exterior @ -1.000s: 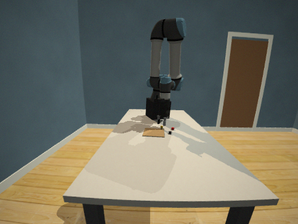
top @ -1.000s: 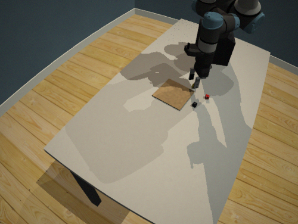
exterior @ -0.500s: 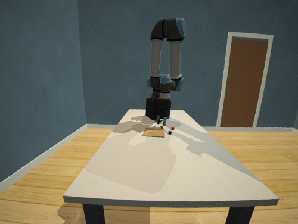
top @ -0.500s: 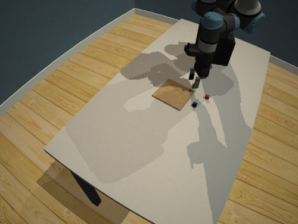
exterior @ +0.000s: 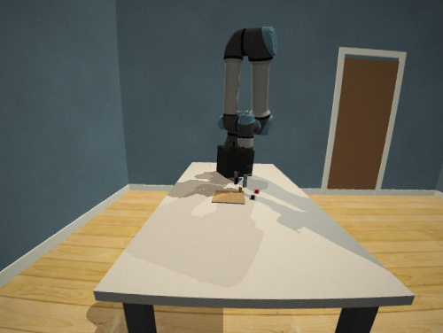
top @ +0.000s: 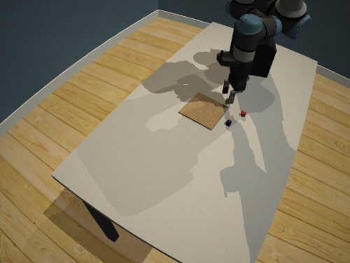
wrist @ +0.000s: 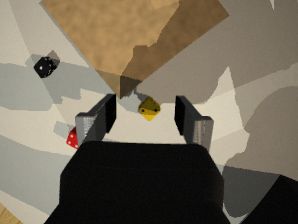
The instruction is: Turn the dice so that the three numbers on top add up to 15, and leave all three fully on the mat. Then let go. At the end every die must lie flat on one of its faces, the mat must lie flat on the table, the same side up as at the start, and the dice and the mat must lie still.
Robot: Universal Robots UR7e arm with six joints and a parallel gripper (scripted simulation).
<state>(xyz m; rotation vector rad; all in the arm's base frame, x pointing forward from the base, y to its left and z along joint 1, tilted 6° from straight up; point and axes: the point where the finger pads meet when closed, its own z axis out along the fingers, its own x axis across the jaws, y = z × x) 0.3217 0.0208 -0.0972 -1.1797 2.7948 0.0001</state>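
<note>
The yellow die is 1 cm behind my hand and 4 cm below it. The rest, counted from my hand: black die (10 cm ahead, 5 cm to the left, 4 cm below); then red die (2 cm ahead, 8 cm to the left, 4 cm below); then brown mat (8 cm ahead, 6 cm to the right, 4 cm below).
</note>
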